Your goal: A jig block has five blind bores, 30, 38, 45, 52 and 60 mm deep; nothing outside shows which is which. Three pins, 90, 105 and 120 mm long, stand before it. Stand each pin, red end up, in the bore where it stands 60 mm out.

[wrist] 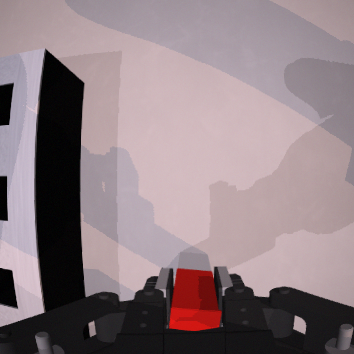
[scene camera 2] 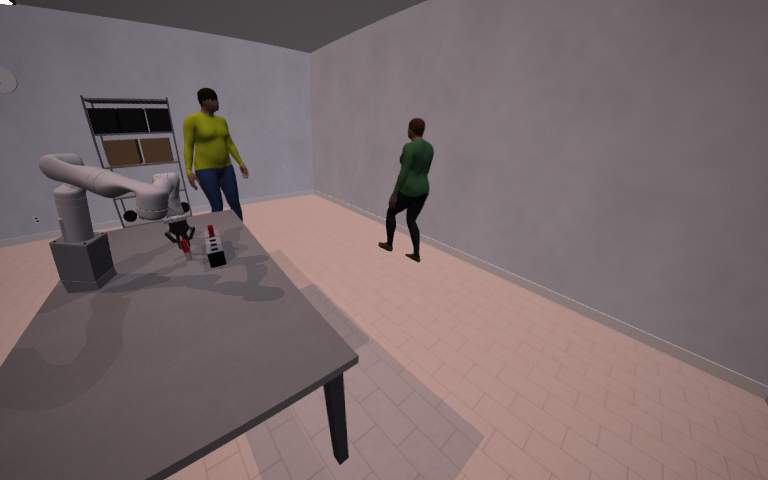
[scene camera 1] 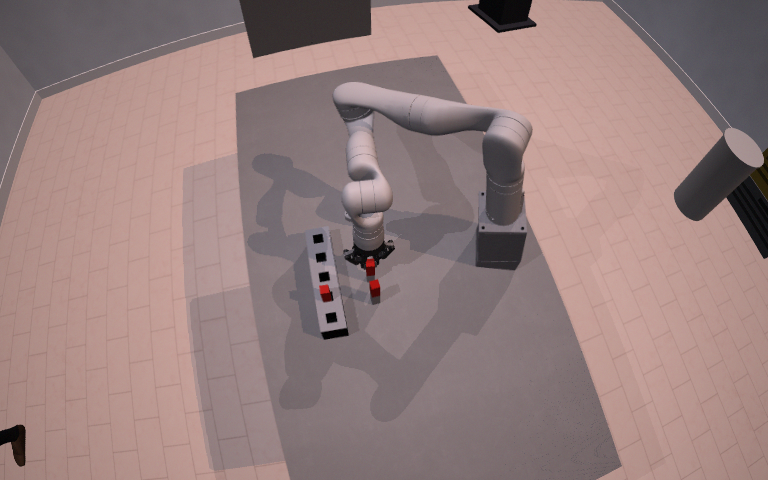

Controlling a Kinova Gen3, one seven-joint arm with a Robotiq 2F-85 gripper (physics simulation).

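Where they show: gripper, fingertip midpoint: (wrist: pixel 193 282) (scene camera 2: pixel 185 248) (scene camera 1: pixel 369 265); arm's base, origin of the base link: (scene camera 2: pixel 79 237) (scene camera 1: pixel 502 210).
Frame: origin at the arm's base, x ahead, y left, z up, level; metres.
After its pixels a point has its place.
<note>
The pale jig block (scene camera 1: pixel 338 305) {x 0.480, y -0.007, z -0.141 m} (scene camera 2: pixel 215 256) {x 0.437, y -0.248, z -0.162 m} (wrist: pixel 27 150) {x 0.429, y -0.178, z -0.141 m} lies left of my gripper (scene camera 1: pixel 369 263) {x 0.353, y -0.079, z -0.149 m} (scene camera 2: pixel 184 240) {x 0.353, y -0.079, z -0.149 m} (wrist: pixel 193 282) {x 0.353, y -0.079, z -0.149 m} in scene camera 1 and the wrist view. One pin (scene camera 1: pixel 324 293) {x 0.502, y -0.031, z -0.084 m} (scene camera 2: pixel 210 230) {x 0.494, y -0.050, z -0.103 m} stands red end up in the second bore from the block's lower end in scene camera 1; its depth cannot be read. The other four bores look empty. My gripper is shut on the red end of a second pin (scene camera 1: pixel 370 267) {x 0.360, y -0.059, z -0.117 m} (scene camera 2: pixel 185 246) {x 0.355, y -0.082, z -0.138 m} (wrist: pixel 195 300) {x 0.352, y -0.080, z -0.120 m}, which looks upright beside the block. A third pin (scene camera 1: pixel 374 289) {x 0.381, y 0.007, z -0.103 m} stands red end up just below it in scene camera 1.
The grey table (scene camera 1: pixel 481 384) {x 0.228, y 0.356, z -0.215 m} (scene camera 2: pixel 226 350) {x 0.260, y -0.780, z -0.216 m} carries the block, the pins and the robot's base (scene camera 1: pixel 499 246) {x 0.028, y 0.059, z -0.078 m} (scene camera 2: pixel 83 263) {x -0.017, y -0.067, z -0.088 m}. A person in yellow (scene camera 2: pixel 210 141) stands behind the table's far end. A person in green (scene camera 2: pixel 417 166) is on the floor to the right. A shelf rack (scene camera 2: pixel 127 100) stands at the back wall.
</note>
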